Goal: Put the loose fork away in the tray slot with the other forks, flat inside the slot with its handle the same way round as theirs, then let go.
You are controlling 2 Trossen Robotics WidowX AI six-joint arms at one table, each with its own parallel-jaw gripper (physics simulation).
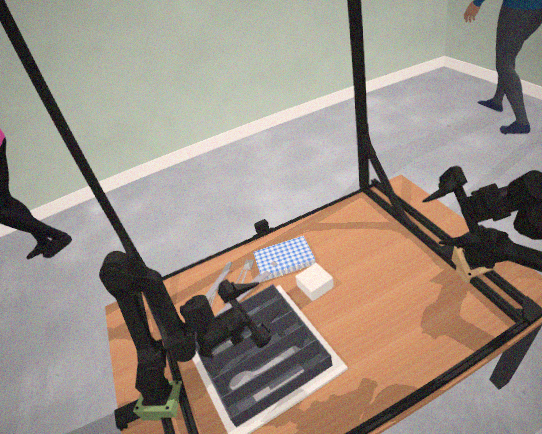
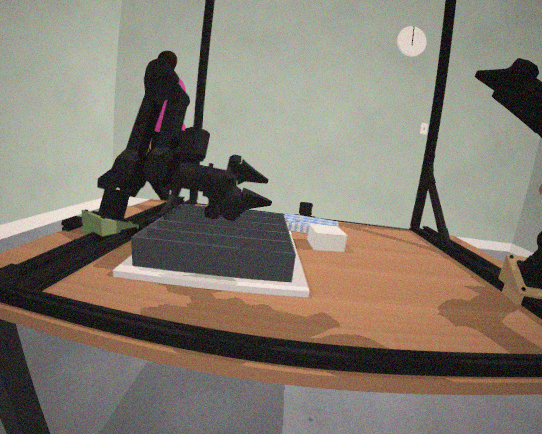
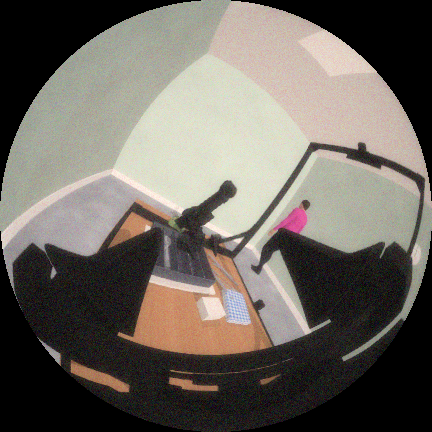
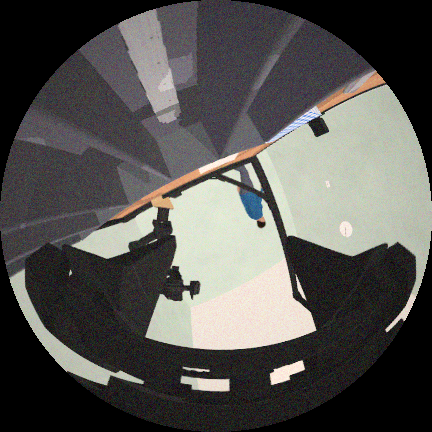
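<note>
Several loose silver pieces lie behind the tray; one long piece (image 1: 219, 284) (image 3: 226, 271) lies left of a slimmer one (image 1: 245, 272). I cannot tell for certain which is the fork. The dark slotted tray (image 1: 327, 361) (image 2: 210, 261) (image 3: 185, 276) holds a spoon (image 1: 242, 379) and a flat light piece (image 1: 280, 384) in separate slots; the forks inside are not clearly made out. My right gripper (image 1: 262, 311) (image 2: 269, 192) (image 4: 232, 241) is open and empty, above the tray's rear part and partly hiding it. My left gripper (image 1: 433, 222) is open and empty, raised at the far right, well away from the tray.
The tray stands on a white board (image 1: 339, 367) (image 2: 210, 286). A blue checked cloth (image 1: 285, 255) (image 3: 236, 306) (image 4: 295, 124) lies behind it, beside a white block (image 1: 314, 281) (image 2: 327, 237) (image 3: 210, 307). Black frame posts (image 1: 358, 100) (image 2: 437, 100) rise at the table's edges.
</note>
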